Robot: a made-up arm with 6 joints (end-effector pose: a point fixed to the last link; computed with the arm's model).
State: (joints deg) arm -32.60 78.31 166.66 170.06 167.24 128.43
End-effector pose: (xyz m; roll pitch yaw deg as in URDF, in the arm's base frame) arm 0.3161 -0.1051 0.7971 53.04 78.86 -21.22
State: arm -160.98 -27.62 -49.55 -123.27 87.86 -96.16
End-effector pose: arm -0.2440 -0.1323 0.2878 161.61 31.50 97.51
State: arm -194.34 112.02 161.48 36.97 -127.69 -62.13
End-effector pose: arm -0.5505 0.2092 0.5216 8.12 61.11 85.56
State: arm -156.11 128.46 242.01 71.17 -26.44 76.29
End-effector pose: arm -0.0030 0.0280 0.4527 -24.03 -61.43 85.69
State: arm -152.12 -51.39 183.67 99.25 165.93 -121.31
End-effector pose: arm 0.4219 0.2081 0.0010 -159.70 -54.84 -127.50
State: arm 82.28 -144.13 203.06 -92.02 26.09 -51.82
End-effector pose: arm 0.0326 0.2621 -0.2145 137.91 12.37 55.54
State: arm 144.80 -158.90 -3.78 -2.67 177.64 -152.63
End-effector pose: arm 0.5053 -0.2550 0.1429 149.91 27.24 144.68
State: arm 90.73 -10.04 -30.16 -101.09 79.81 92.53
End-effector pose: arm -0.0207 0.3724 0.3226 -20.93 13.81 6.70
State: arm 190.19 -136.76 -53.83 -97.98 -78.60 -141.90
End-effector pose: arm 0.0851 0.0036 0.4758 149.07 -12.29 -73.30
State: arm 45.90 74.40 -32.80 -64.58 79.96 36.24
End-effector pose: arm 0.0965 0.0484 -0.1133 -52.45 16.95 -22.49
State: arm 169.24 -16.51 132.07 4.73 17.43 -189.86
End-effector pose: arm 0.5202 -0.0147 0.8070 5.70 -14.04 -12.22
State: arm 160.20 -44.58 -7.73 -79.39 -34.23 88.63
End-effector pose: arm -0.1903 0.0848 0.7044 -28.91 -24.39 -162.42
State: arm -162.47 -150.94 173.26 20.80 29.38 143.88
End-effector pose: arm -0.2644 -0.0021 -0.3080 -160.79 7.92 -152.34
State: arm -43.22 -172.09 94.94 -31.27 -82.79 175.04
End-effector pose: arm -0.1315 0.0262 -0.5700 6.51 4.67 105.67
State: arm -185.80 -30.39 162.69 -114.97 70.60 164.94
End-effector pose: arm 0.6524 -0.1015 0.4895 126.68 -18.22 58.38
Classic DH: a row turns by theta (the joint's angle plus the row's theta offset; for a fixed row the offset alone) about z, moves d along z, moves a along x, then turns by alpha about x. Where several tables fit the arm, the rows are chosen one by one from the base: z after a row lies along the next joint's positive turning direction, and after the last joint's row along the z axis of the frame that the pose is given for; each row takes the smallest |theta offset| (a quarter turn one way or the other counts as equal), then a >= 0, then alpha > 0; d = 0 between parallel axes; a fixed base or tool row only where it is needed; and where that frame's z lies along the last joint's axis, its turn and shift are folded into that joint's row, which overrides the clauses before.
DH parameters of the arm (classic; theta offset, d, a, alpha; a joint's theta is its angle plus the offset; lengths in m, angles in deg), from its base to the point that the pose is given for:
joint 1: 0 0.242 0 -90
joint 2: -90 0 0.33 180
joint 3: 0 0 0 -90
joint 4: 0 -0.488 0 90
joint 5: 0 0.083 0 -90
joint 6: 90 0 0 90
tool (fixed): -90 0 0 0

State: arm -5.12 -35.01 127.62 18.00 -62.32 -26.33
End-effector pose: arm -0.6671 -0.0195 0.6335 144.40 -70.47 -130.16
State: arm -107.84 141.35 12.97 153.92 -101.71 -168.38
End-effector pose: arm 0.0919 0.0422 -0.4209 -28.84 22.76 -135.67
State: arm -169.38 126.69 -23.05 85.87 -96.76 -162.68
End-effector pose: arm 0.1121 0.0271 -0.2726 -77.53 -6.96 104.41
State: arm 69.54 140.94 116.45 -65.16 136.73 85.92
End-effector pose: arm 0.2497 0.5695 -0.2851 3.68 -34.32 -61.59
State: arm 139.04 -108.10 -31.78 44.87 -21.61 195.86
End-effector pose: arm 0.2312 -0.1228 0.6275 146.15 -57.31 110.28
